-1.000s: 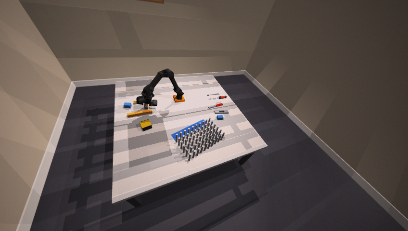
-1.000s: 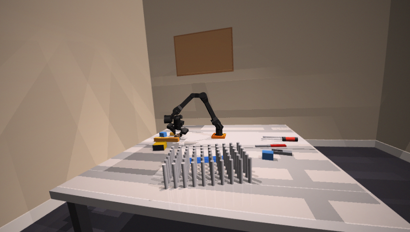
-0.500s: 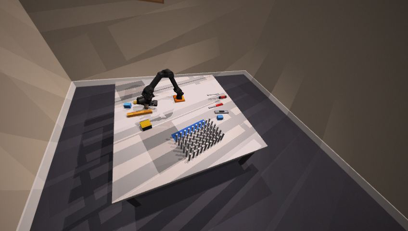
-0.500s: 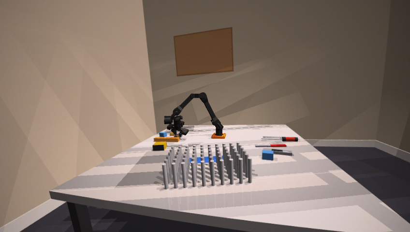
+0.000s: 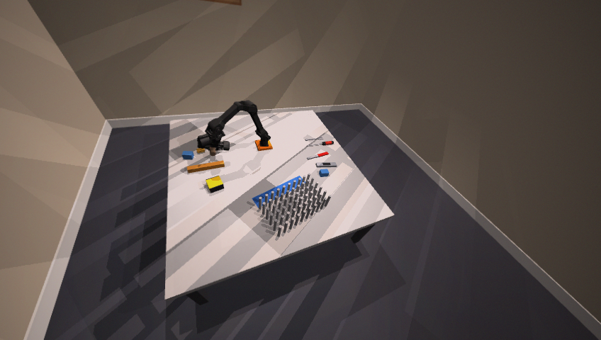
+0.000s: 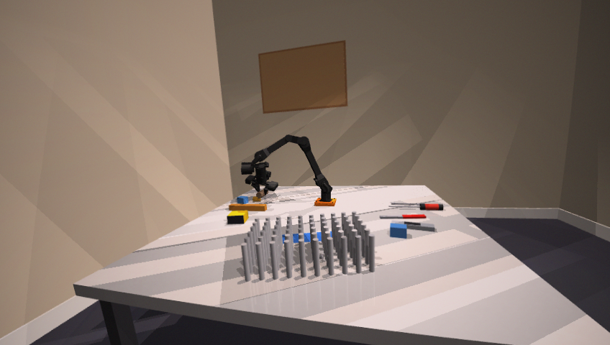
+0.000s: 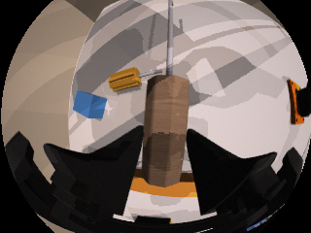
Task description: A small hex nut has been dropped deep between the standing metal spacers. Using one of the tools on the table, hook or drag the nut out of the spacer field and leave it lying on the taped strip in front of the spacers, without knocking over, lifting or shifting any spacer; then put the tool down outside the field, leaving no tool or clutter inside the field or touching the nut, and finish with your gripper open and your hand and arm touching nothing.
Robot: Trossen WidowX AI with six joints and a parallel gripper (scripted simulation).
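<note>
Now: gripper tip 10 cm past the wooden-handled tool and 1 cm to the left of it. The rest, counted from my gripper tip: orange bar (10 cm ahead, 4 cm to the right, 6 cm below); black block (26 cm ahead, 3 cm to the left, 5 cm below); short orange-handled tool (6 cm behind, 8 cm to the right, 6 cm below).
</note>
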